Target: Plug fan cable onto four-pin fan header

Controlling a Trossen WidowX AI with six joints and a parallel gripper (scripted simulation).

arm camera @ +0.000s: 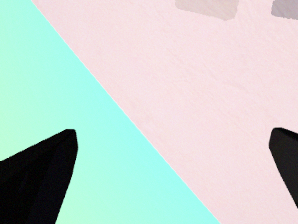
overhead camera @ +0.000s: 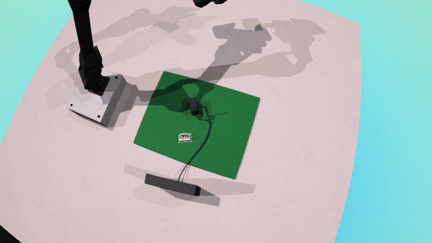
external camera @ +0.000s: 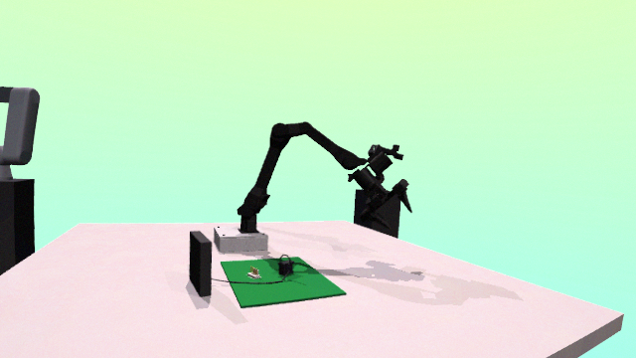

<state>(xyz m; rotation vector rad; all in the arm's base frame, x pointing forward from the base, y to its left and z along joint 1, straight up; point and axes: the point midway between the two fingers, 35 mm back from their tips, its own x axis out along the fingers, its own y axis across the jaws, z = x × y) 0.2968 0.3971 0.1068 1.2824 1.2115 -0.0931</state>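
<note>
My gripper tip is 380 mm to the left of the black plug, 110 mm above it and 10 mm short of it. Also, from my gripper tip: black fan: 600 mm to the right, 70 mm below, 40 mm ahead; then green board: 410 mm to the right, 150 mm below, 20 mm ahead; then four-pin fan header: 470 mm to the right, 130 mm below, 10 mm ahead.
</note>
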